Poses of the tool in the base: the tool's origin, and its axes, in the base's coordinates. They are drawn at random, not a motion.
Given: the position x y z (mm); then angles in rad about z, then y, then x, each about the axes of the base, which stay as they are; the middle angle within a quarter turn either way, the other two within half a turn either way.
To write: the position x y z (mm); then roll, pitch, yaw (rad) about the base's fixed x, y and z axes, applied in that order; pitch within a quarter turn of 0, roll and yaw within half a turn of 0. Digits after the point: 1 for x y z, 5 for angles.
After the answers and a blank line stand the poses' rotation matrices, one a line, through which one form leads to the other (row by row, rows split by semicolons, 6 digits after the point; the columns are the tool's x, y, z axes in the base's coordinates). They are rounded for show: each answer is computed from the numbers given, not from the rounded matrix.
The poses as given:
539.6 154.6 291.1 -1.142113 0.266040 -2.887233
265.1 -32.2 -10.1 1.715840 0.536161 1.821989
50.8 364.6 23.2 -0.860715 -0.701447 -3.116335
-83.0 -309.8 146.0 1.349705 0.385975 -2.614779
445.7 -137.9 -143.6 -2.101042 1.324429 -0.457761
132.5 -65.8 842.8 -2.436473 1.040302 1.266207
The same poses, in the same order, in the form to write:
539.6 154.6 291.1 3.00659 -0.34121 1.13119
265.1 -32.2 -10.1 -2.24821 -1.22290 -1.94386
50.8 364.6 23.2 -2.55672 0.41304 0.99594
-83.0 -309.8 146.0 -2.65100 0.43254 -1.34512
445.7 -137.9 -143.6 -1.17731 -0.96357 -1.78868
132.5 -65.8 842.8 -1.40269 0.43487 -2.00959

0.401050 0.877517 0.262913; 0.852751 -0.462469 0.242773; 0.334627 0.126835 -0.933776
-0.124254 -0.850649 0.510839; -0.317467 -0.453686 -0.832697; 0.940094 -0.265640 -0.213681
0.497989 0.579279 -0.645324; 0.768691 -0.639329 0.019293; -0.401398 -0.505662 -0.763666
0.203161 -0.903881 0.376463; -0.884880 -0.004890 0.465793; -0.419181 -0.427755 -0.800820
-0.123342 0.210393 0.969805; -0.557104 -0.823419 0.107782; 0.821232 -0.526988 0.218773
-0.385306 0.327925 0.862557; -0.821005 0.304927 -0.482671; -0.421297 -0.894139 0.151738

